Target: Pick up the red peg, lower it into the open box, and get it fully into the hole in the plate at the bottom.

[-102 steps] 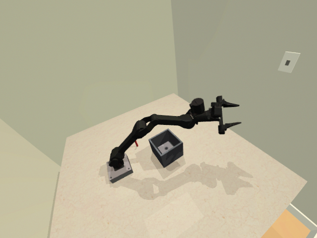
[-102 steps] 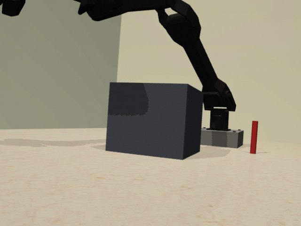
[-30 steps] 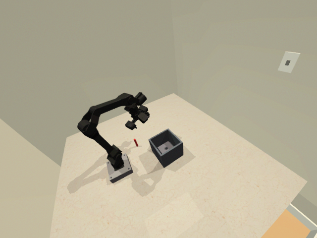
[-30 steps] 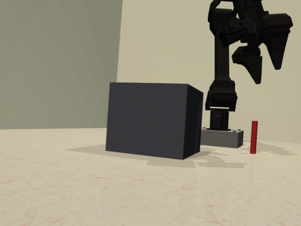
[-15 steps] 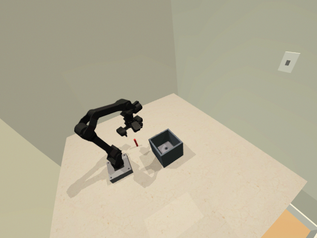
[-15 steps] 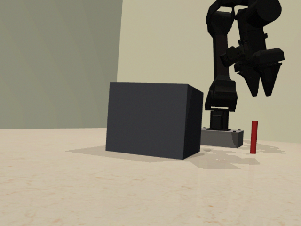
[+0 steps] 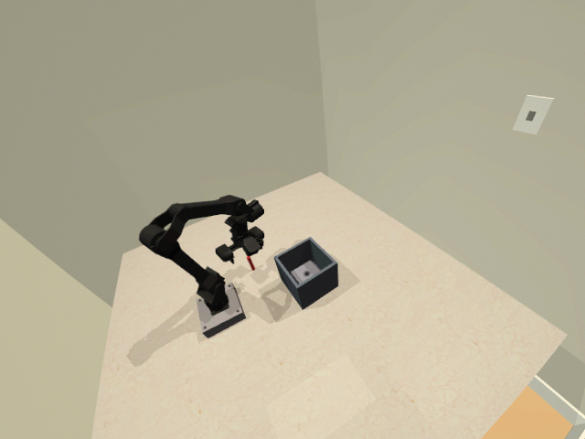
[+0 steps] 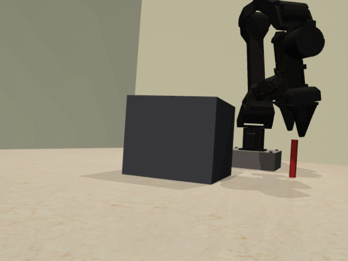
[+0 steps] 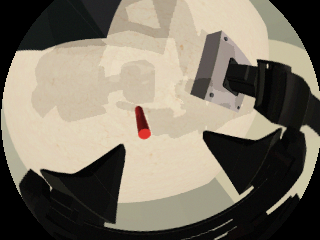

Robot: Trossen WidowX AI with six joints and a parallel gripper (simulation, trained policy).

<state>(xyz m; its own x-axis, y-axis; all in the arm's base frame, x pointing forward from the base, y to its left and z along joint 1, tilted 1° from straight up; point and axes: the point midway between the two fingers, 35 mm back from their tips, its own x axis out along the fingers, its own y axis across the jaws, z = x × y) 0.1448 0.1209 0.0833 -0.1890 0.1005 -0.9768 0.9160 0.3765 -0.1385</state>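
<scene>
Right now my gripper tip is 2 cm short of the red peg and 5 cm above it. The rest, counted from my gripper tip: light grey plate: 19 cm ahead, 18 cm to the right, 5 cm below.
</scene>
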